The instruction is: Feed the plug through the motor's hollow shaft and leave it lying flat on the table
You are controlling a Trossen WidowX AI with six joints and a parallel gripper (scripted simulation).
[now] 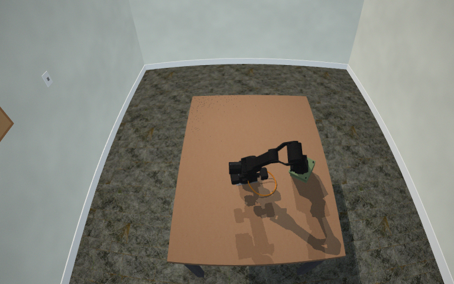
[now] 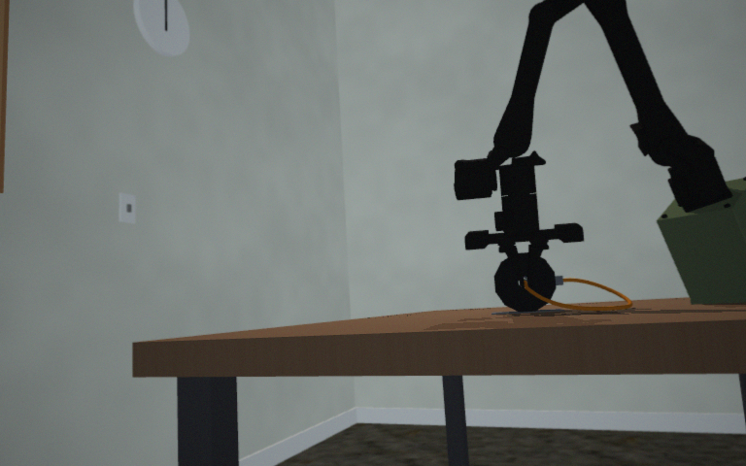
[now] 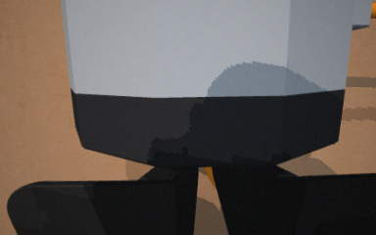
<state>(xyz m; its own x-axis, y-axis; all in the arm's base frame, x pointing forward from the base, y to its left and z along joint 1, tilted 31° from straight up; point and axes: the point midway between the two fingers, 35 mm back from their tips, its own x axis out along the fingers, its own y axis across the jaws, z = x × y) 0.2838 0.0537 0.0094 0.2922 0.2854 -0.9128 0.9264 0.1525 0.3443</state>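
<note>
My gripper is now 1 cm short of the orange cable, 4 cm to the left of it and 3 cm above it. Also, from my hand: plug 2 cm ahead, 6 cm to the right, 2 cm below; then grey stub 3 cm behind, 8 cm to the right, 2 cm below.
</note>
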